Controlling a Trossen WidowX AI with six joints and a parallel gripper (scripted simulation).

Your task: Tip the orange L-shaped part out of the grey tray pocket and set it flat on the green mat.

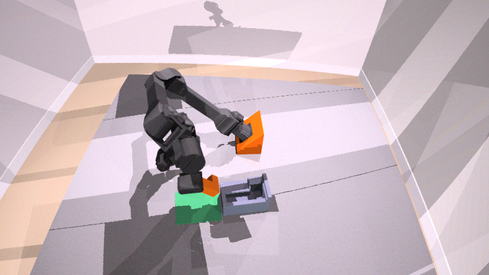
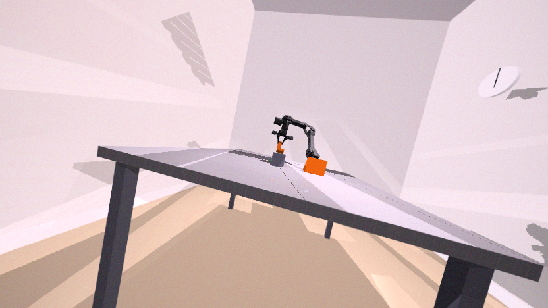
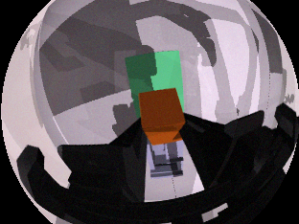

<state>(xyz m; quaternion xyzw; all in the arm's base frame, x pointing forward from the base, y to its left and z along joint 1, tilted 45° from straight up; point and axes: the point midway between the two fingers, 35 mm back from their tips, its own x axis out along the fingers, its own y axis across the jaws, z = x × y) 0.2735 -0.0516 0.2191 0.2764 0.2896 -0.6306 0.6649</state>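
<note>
The green mat lies 160 mm below my gripper tip. From my gripper tip the other things lie so: orange L-shaped part: 10 mm behind, 30 mm to the left, 30 mm below.
</note>
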